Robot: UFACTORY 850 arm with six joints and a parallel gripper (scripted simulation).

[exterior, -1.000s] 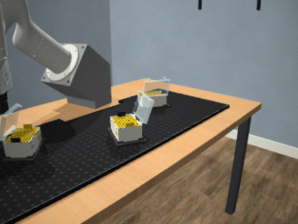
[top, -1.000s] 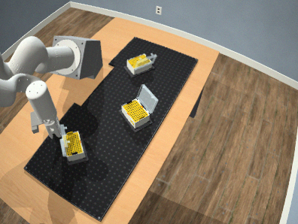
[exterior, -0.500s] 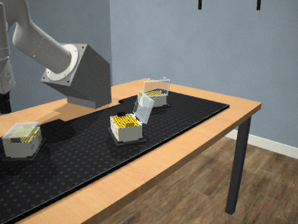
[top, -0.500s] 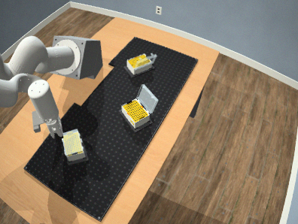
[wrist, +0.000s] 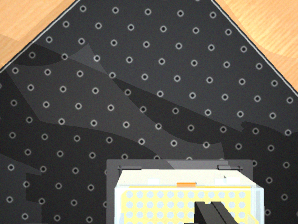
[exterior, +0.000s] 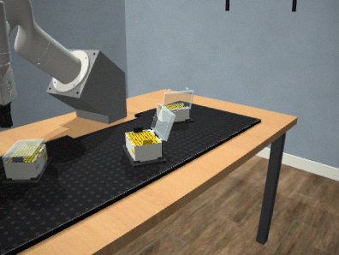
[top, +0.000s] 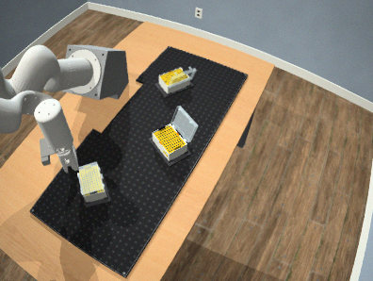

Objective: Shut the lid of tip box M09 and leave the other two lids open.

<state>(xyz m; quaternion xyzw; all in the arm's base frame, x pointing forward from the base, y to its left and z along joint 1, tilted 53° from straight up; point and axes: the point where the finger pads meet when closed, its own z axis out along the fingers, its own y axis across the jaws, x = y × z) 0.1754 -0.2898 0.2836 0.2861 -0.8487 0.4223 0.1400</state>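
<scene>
Right now the yellow tip rack is 100 mm below my hand, 30 mm ahead of it and 20 mm to the left of it.
</scene>
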